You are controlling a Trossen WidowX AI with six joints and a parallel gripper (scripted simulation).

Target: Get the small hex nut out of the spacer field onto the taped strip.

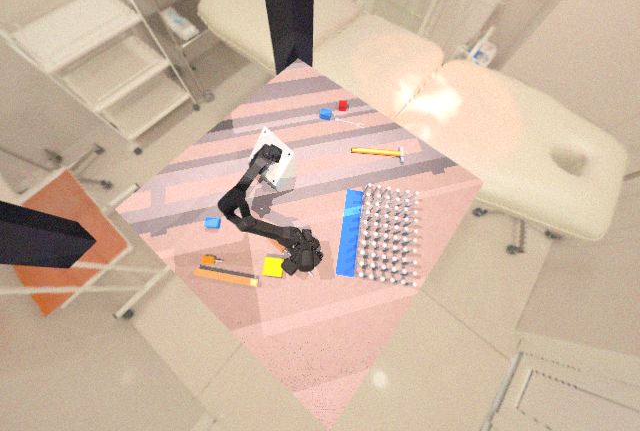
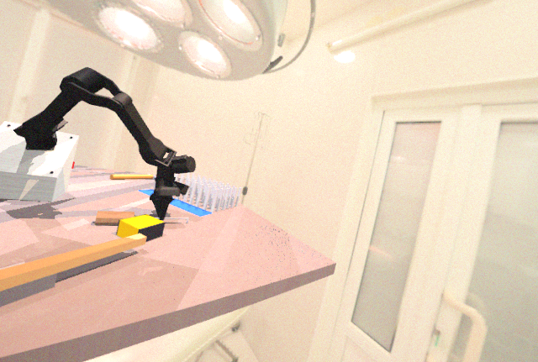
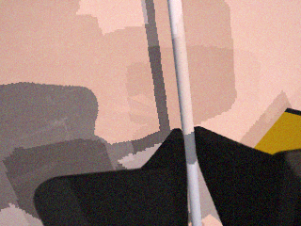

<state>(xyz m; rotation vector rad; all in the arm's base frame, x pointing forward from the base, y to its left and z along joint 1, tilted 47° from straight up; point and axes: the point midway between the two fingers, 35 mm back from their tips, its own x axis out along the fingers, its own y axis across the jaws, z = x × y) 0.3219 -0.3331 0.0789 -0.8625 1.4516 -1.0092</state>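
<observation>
Right now the hook tool is 20 mm behind my gripper tip. Round my gripper tip: grey fork-like tool 230 mm behind, 760 mm to the left, 10 mm below; then blue taped strip 110 mm ahead, 260 mm to the left, 10 mm below; then yellow block 70 mm behind, 80 mm to the right, 10 mm above.
</observation>
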